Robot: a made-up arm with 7 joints. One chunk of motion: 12 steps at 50 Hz.
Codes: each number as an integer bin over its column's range. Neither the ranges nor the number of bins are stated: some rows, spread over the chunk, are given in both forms.
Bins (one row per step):
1: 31 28 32 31 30 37
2: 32 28 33 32 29 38
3: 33 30 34 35 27 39
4: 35 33 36 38 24 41
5: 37 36 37 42 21 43
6: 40 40 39 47 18 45
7: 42 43 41 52 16 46
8: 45 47 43 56 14 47
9: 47 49 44 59 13 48
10: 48 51 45 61 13 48
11: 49 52 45 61 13 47
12: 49 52 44 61 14 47
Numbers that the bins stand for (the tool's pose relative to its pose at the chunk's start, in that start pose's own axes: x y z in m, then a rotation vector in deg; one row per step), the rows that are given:
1: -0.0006 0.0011 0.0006 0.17 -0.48 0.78
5: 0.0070 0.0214 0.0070 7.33 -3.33 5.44
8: 0.0171 0.0494 0.0146 16.44 -5.56 8.56
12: 0.0222 0.0621 0.0159 19.70 -5.56 8.56
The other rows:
2: 0.0006 0.0011 0.0019 0.83 -0.79 1.56
3: 0.0019 0.0062 0.0032 2.78 -1.43 2.33
4: 0.0044 0.0138 0.0057 4.73 -2.38 3.89
6: 0.0108 0.0316 0.0095 10.59 -4.29 7.00
7: 0.0133 0.0392 0.0121 13.84 -4.92 7.78
9: 0.0197 0.0544 0.0159 18.40 -5.87 9.33
10: 0.0210 0.0595 0.0171 19.70 -5.87 9.33
11: 0.0222 0.0621 0.0171 19.70 -5.87 8.56

